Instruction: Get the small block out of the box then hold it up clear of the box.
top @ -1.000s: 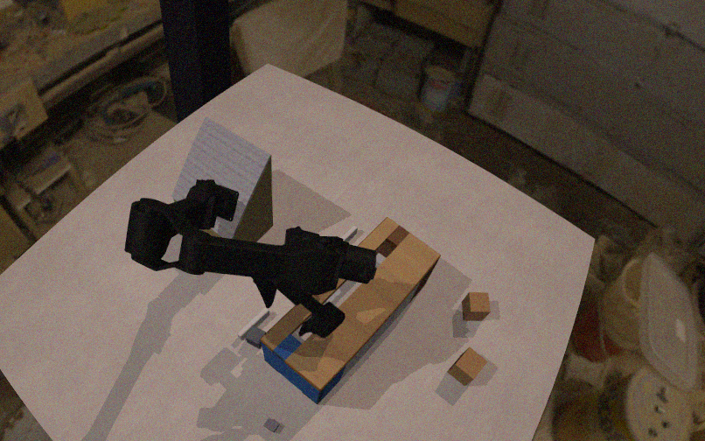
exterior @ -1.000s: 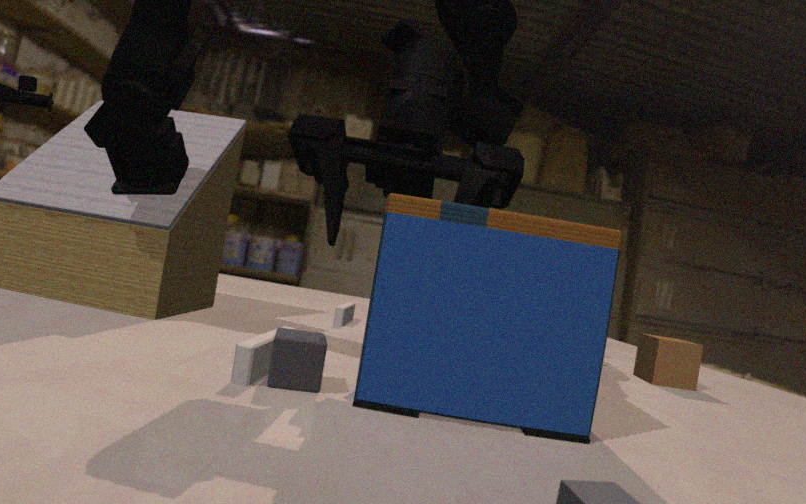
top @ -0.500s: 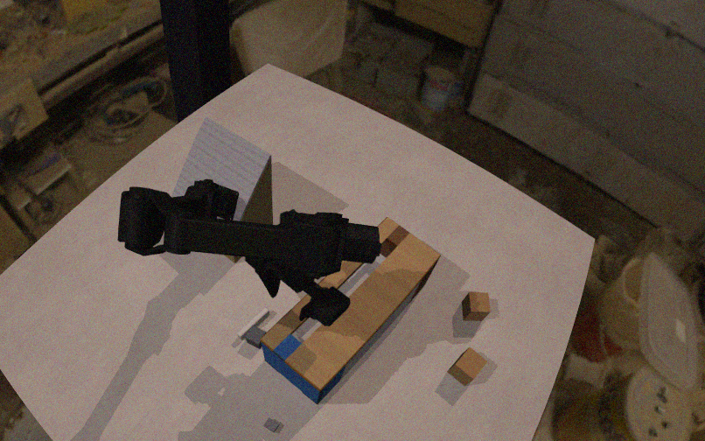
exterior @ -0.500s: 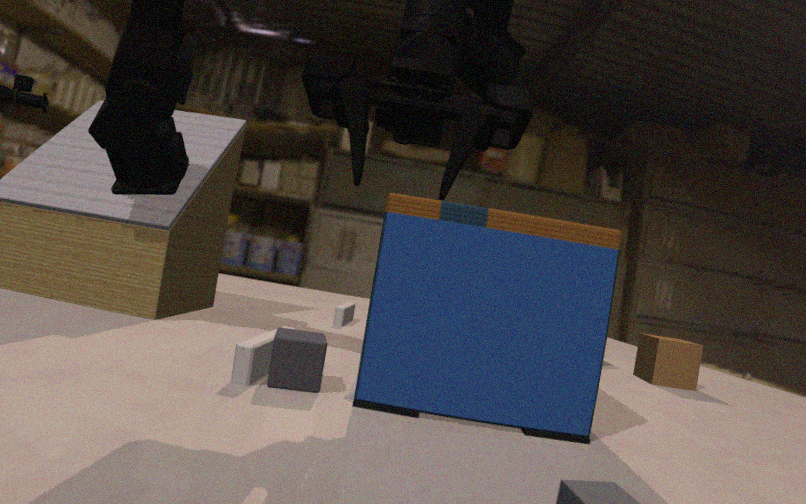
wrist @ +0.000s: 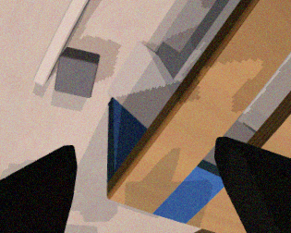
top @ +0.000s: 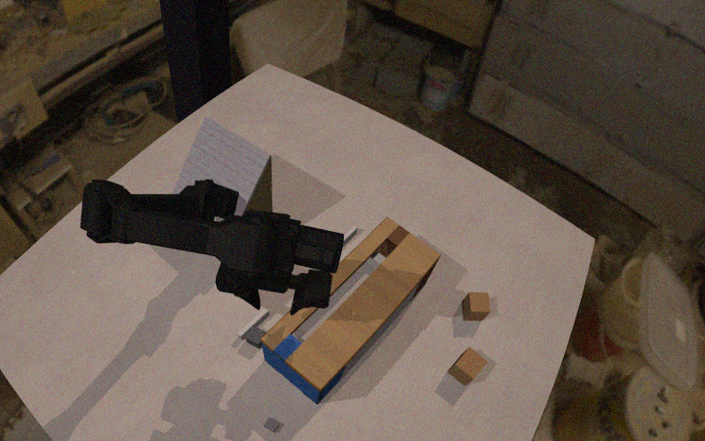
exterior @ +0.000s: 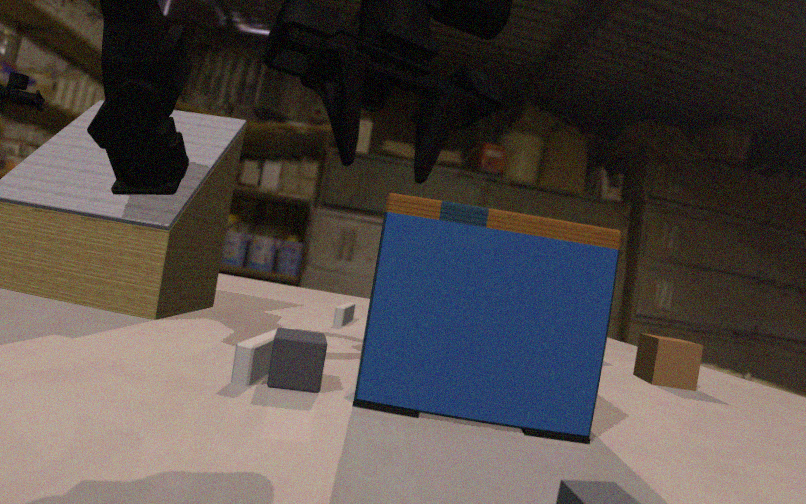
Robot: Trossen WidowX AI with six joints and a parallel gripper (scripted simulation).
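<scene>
The grey block is 14 cm below my gripper tip, 4 cm behind it and 2 cm to the right of it. Round my gripper tip: box (13 cm to the left, 9 cm below, 8 cm ahead).
</scene>
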